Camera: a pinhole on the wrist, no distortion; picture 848 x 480 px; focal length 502.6 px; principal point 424.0 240.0 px. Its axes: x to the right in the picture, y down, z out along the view. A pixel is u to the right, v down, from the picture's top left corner.
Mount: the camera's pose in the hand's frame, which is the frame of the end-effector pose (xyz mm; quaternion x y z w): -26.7 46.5 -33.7 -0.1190 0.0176 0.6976 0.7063
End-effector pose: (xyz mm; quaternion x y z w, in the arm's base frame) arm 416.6 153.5 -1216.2 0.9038 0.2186 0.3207 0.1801
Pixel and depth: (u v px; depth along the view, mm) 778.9 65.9 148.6
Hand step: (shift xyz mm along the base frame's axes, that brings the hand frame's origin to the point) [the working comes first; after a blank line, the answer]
In the camera's frame: 104.9 -51.5 148.6

118.5 -164.7 14.5
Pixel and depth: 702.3 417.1 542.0
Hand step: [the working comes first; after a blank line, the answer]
In the camera's frame: 300.1 191.0 542.0

194.4 -594.5 -232.7
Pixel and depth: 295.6 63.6 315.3
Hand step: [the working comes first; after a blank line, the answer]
In the camera's frame: -80.6 -110.7 315.3

233.2 -61.6 -190.2
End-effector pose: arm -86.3 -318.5 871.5 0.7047 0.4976 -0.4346 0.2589
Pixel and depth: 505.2 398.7 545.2
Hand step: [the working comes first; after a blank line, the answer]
In the camera's frame: 88.1 172.2 545.2

24.5 -579.7 -1.4
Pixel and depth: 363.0 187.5 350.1
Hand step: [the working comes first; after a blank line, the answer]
In the camera's frame: -42.5 -36.6 350.1

-51.6 -301.2 -125.2
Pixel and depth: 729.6 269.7 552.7
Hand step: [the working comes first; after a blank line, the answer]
In the camera's frame: 336.1 32.7 552.7

276.7 -586.2 -133.0
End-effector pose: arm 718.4 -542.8 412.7 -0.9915 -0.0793 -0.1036 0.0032
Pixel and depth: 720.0 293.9 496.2
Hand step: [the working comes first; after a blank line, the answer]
In the camera's frame: 292.2 53.2 496.2

9.6 -436.8 -401.3
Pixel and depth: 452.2 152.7 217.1
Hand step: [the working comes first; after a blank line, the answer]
In the camera's frame: 12.2 -37.7 217.1

33.7 -98.1 -179.4
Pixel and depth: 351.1 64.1 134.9
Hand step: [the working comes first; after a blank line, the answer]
In the camera's frame: -19.6 -47.2 134.9

31.0 -50.2 -104.9
